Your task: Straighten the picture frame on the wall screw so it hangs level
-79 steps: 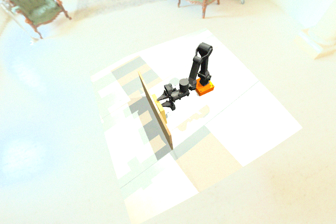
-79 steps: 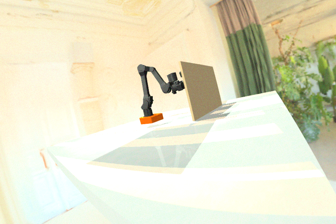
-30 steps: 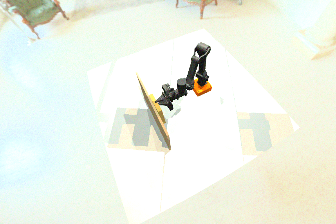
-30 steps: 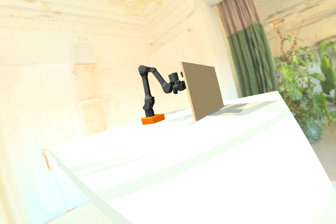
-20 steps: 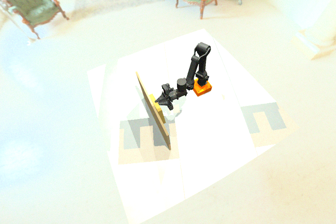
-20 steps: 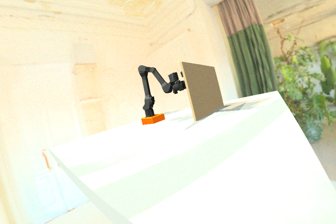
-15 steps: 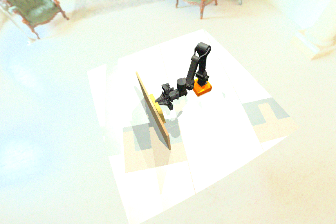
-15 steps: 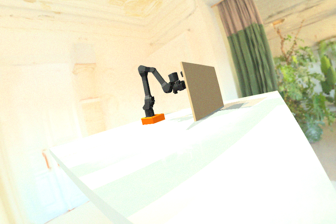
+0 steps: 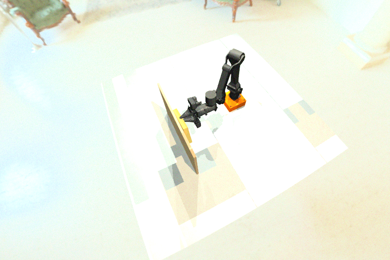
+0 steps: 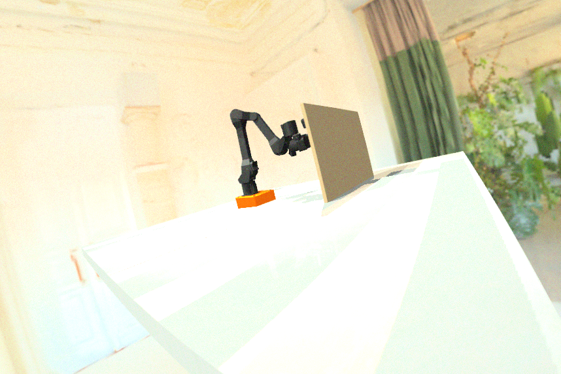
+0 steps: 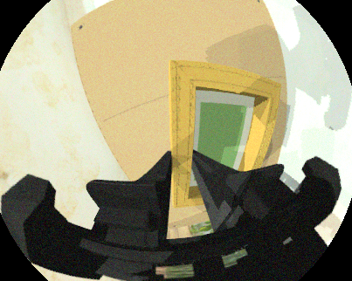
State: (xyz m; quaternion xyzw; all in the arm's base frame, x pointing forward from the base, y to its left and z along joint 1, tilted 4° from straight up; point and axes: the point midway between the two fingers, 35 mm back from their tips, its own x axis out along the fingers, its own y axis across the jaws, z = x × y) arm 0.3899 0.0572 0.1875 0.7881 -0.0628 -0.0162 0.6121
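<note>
Now: the gold picture frame 1 cm ahead of my gripper tip, 1 cm to the left of it and 5 cm below it. Also, from my gripper tip: tan wall panel (2 cm ahead, 1 cm to the left, 6 cm below).
</note>
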